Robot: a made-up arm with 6 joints. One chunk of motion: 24 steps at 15 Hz.
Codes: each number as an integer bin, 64 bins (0 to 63) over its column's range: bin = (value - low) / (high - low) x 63, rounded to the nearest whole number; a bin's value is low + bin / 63 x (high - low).
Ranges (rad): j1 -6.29..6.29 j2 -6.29..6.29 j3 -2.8..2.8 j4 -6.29..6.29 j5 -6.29..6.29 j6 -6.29..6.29
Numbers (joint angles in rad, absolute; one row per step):
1: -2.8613 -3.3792 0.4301 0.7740 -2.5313 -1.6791
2: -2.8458 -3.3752 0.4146 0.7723 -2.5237 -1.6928
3: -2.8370 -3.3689 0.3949 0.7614 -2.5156 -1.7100
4: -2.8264 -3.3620 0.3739 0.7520 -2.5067 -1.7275
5: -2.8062 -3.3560 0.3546 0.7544 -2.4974 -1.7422
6: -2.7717 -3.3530 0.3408 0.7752 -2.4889 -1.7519
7: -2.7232 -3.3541 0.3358 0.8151 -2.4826 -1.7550
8: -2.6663 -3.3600 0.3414 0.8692 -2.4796 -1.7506
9: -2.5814 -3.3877 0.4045 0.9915 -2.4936 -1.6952
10: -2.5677 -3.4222 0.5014 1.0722 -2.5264 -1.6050
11: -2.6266 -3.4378 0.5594 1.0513 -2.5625 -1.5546
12: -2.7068 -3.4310 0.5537 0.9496 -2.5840 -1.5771
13: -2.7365 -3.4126 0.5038 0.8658 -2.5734 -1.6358
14: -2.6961 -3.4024 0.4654 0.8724 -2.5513 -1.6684
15: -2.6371 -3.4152 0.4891 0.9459 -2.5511 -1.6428
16: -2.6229 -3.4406 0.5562 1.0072 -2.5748 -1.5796
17: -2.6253 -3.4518 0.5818 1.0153 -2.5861 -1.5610
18: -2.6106 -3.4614 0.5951 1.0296 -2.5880 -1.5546
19: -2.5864 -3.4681 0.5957 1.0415 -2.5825 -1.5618
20: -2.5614 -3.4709 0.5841 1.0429 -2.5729 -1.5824
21: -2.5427 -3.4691 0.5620 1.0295 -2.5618 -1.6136
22: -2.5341 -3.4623 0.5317 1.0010 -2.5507 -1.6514
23: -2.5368 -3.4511 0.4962 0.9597 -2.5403 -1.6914
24: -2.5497 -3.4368 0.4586 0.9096 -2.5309 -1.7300
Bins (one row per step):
1: 17 15 36 35 19 23
2: 17 15 36 35 19 23
3: 17 15 36 35 19 23
4: 17 15 36 35 19 23
5: 17 15 35 35 19 23
6: 18 15 35 35 19 23
7: 18 15 35 36 19 23
8: 18 15 35 36 19 23
9: 19 15 36 36 19 23
10: 19 14 37 37 19 23
11: 18 14 38 37 19 24
12: 18 14 38 36 19 24
13: 18 14 37 36 19 23
14: 18 14 37 36 19 23
15: 18 14 37 36 19 23
16: 18 14 38 37 19 24
17: 18 14 38 37 19 24
18: 18 14 38 37 19 24
19: 19 14 38 37 19 24
20: 19 14 38 37 19 24
21: 19 14 38 37 19 23
22: 19 14 37 37 19 23
23: 19 14 37 36 19 23
24: 19 14 37 36 19 23

